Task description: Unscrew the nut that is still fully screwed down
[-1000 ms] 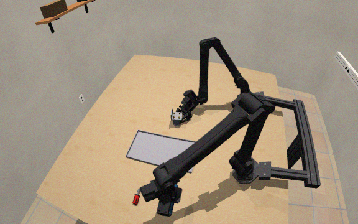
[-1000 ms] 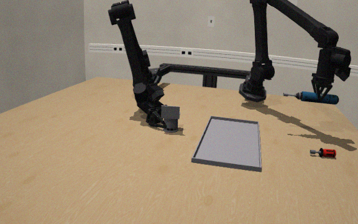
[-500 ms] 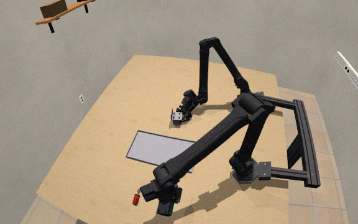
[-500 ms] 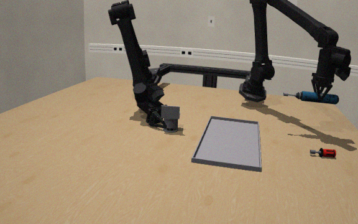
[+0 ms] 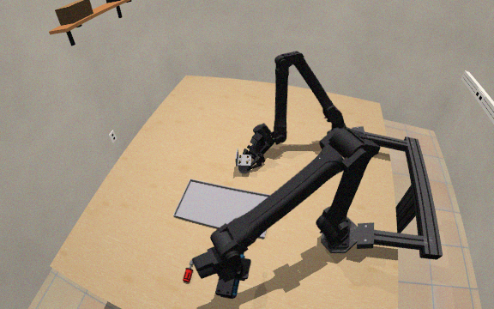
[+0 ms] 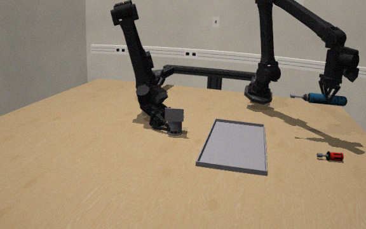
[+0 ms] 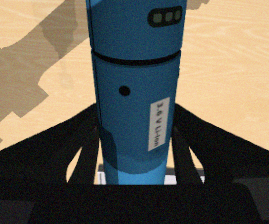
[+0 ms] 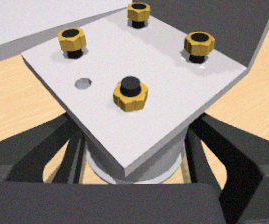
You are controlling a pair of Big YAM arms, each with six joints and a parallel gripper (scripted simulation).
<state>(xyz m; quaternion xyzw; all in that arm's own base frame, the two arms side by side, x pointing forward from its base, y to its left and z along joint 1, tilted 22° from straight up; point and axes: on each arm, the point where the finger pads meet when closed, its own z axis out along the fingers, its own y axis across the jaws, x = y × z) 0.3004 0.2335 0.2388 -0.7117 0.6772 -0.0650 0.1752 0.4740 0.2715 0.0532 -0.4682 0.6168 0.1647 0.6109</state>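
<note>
Right now my right hand is 50 mm below the grey bracket. The rest, counted from my right hand: shallow grey tray (40 mm ahead, 250 mm to the left, 20 mm below); then small red-handled screwdriver (90 mm ahead, 590 mm to the left, 10 mm below).
</note>
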